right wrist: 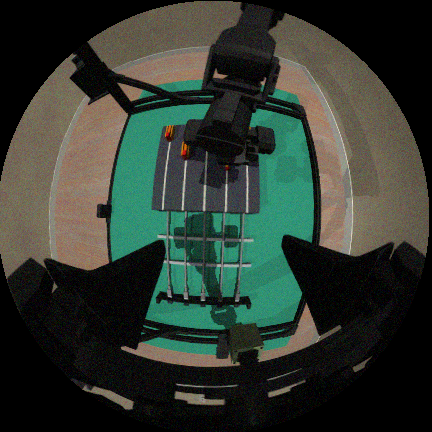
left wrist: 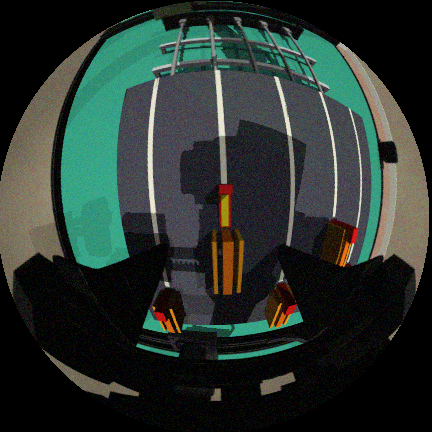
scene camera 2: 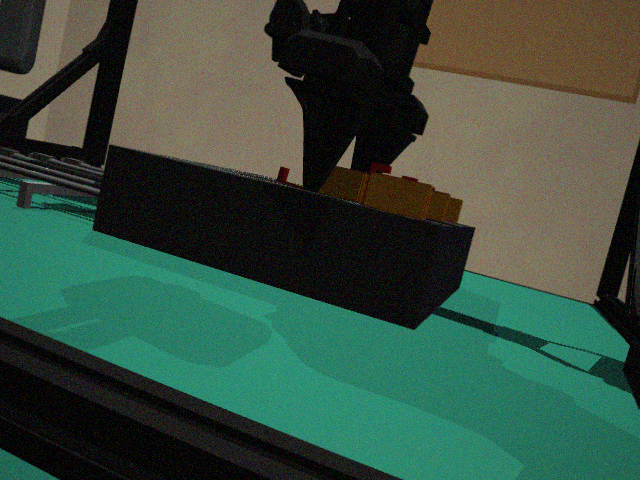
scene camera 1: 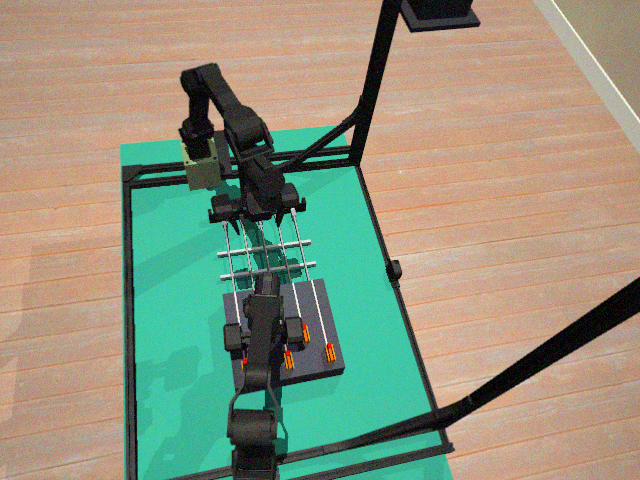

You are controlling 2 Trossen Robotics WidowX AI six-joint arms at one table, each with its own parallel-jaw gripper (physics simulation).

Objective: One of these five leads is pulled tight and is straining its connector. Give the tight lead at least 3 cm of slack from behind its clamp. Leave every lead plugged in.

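Frame: origin at the left arm's base, x ahead, y left, z up, level; millimetres.
Where they show: left gripper, fingertip midpoint: (left wrist: 224, 250) (scene camera 2: 332, 195); right gripper, fingertip midpoint: (right wrist: 224, 244) (scene camera 1: 258, 230); left arm's base, link origin: (left wrist: 192, 347) (scene camera 1: 254, 470); right arm's base, link origin: (right wrist: 246, 355) (scene camera 1: 198, 150).
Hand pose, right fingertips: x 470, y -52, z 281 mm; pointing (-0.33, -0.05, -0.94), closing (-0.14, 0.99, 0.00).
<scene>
Things, the pixels of their centre, and the offset from my right fingertips. "pt": a spot on its surface instead. Level surfaces: height alone.
- red piece, surface spot: (left wrist: 225, 189) pt 142 mm back, 9 mm left, 224 mm down
- black bar, surface spot: (right wrist: 210, 301) pt 238 mm ahead, 7 mm left, 273 mm down
- green mat, surface height: 303 mm down
Five pale leads run side by side onto a dark block (scene camera 1: 312, 365) (scene camera 2: 258, 248) (left wrist: 255, 100) (right wrist: 215, 200). In the left wrist view, the second lead from the left (left wrist: 220, 100) is straight and meets a red piece (left wrist: 225, 189), with a yellow strip between that and its orange block (left wrist: 227, 262). Other orange blocks (left wrist: 168, 310) (left wrist: 282, 306) (left wrist: 340, 242) have red pieces close against them. My left gripper (left wrist: 224, 250) (scene camera 2: 338, 178) is open, its fingers on either side of the middle orange block, not gripping it. My right gripper (right wrist: 224, 244) (scene camera 1: 258, 228) is open and empty, high above the leads' far ends.
Two grey rails (scene camera 1: 264, 248) (scene camera 1: 268, 270) cross the leads beyond the dark block. The leads' far ends meet a black bar (right wrist: 210, 301). A black frame (scene camera 1: 128, 310) borders the green mat (scene camera 1: 170, 248). An olive box (scene camera 1: 203, 174) is by the right arm.
</scene>
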